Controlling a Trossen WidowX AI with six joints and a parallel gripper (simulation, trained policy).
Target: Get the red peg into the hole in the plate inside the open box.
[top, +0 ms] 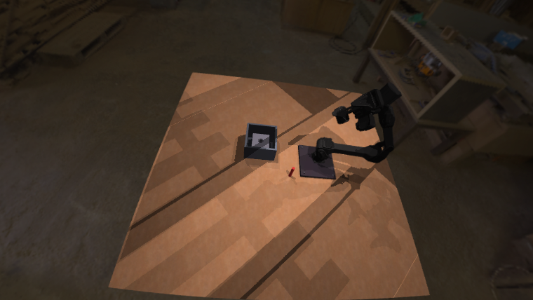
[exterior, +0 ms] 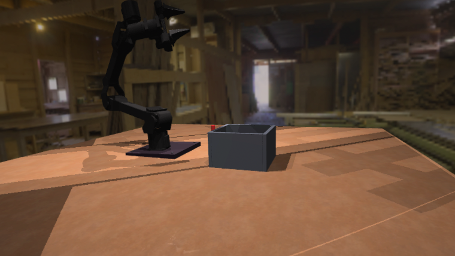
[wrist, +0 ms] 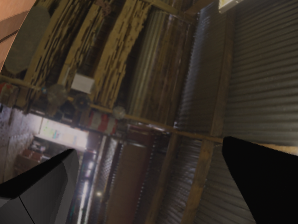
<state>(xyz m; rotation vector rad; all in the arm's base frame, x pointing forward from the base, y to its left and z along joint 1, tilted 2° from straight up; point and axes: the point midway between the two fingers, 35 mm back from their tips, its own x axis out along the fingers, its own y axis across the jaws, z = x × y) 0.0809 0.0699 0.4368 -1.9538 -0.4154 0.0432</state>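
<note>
My gripper tip is 420 mm above the red peg, 80 mm short of it and 10 mm to the right of it. Also, from my gripper tip: dark grey box: 430 mm below, 220 mm ahead, 170 mm to the right; then plate: 410 mm below, 220 mm ahead, 170 mm to the right.
</note>
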